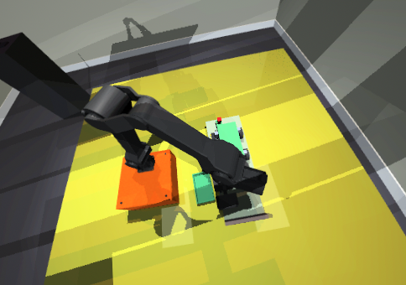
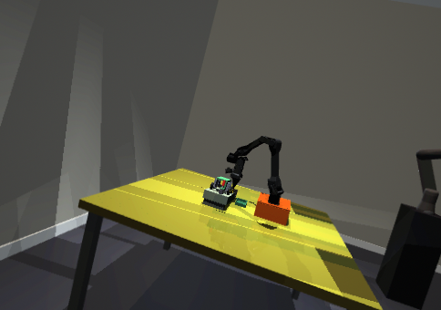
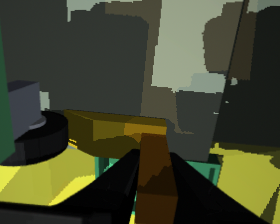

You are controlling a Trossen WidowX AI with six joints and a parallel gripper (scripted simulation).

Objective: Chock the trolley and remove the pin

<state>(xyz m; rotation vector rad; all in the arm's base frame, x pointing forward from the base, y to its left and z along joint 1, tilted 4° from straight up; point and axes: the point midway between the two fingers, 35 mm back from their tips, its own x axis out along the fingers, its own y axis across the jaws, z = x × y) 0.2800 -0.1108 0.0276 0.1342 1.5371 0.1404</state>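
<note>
My gripper tip is now 2 cm to the right of the yellow chock and 1 cm above it. Also, from my gripper tip: trolley: 6 cm ahead, 12 cm to the left, 2 cm above; then green tray: 8 cm behind, 10 cm below; then red-headed stop pin: 4 cm ahead, 22 cm to the left, 4 cm above.
</note>
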